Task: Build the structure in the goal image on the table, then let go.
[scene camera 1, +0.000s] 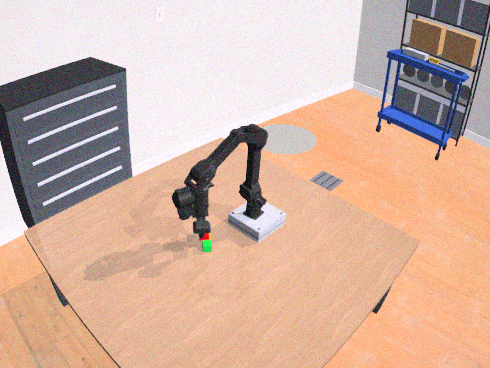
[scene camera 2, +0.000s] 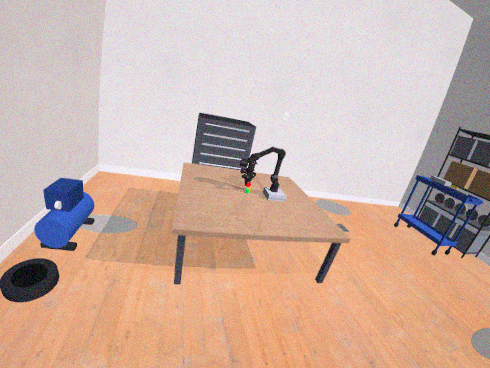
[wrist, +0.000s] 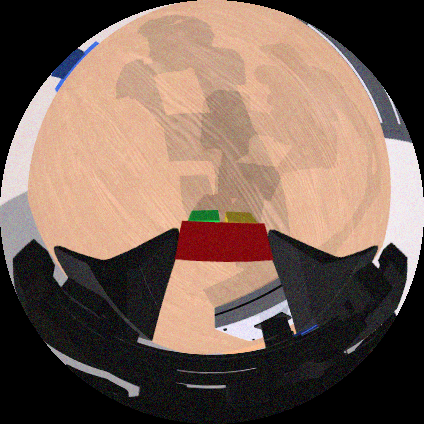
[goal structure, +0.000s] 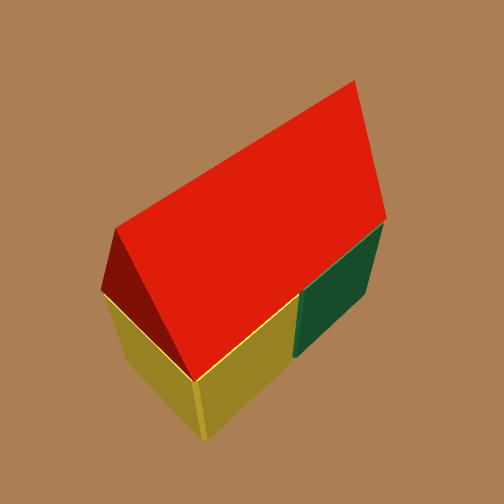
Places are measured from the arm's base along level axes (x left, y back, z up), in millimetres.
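Where they show: gripper, between the fingertips: [scene camera 2: 247, 183] [wrist: 224, 234]; arm's base, origin of its link: [scene camera 1: 253, 213] [scene camera 2: 273, 190] [wrist: 273, 321].
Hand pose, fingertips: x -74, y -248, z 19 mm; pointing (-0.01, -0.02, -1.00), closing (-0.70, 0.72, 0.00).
Note:
Things, the pixels of their top centre, and the offset from my fingertips. Level surfaces: height alone.
- green block, centre of its top: [wrist: 203, 234] [scene camera 1: 206, 242] [scene camera 2: 247, 189] dz -42, dx +29, dy +4 mm
- table, height of its surface: dz -75 mm
- yellow block, centre of its top: [wrist: 241, 235] dz -42, dx +1, dy +34 mm
- red block, centre of its top: [wrist: 224, 270] [scene camera 1: 204, 228] [scene camera 2: 249, 182] dz +19, dx +12, dy +12 mm
A green block [scene camera 1: 207, 246] [scene camera 2: 247, 191] [wrist: 204, 216] stands on the table [scene camera 1: 280, 300] [scene camera 2: 215, 215]. A yellow block [wrist: 240, 217] is beside it, mostly hidden behind the red block in the wrist view. My gripper [scene camera 1: 203, 234] [wrist: 224, 234] points down and is shut on a red block [scene camera 1: 204, 237] [scene camera 2: 248, 184] [wrist: 225, 245], one finger at each end. The red block is level and higher than the green and yellow blocks, over or close to them. Whether it touches their tops cannot be told.
The arm's pale base plate [scene camera 1: 257, 227] [scene camera 2: 275, 195] [wrist: 240, 325] is close by, to the right of the blocks in both scene views. A dark drawer cabinet [scene camera 1: 75, 150] [scene camera 2: 225, 142] stands behind the table. A blue cart [scene camera 1: 415, 127] [scene camera 2: 430, 232] is farther off at the right.

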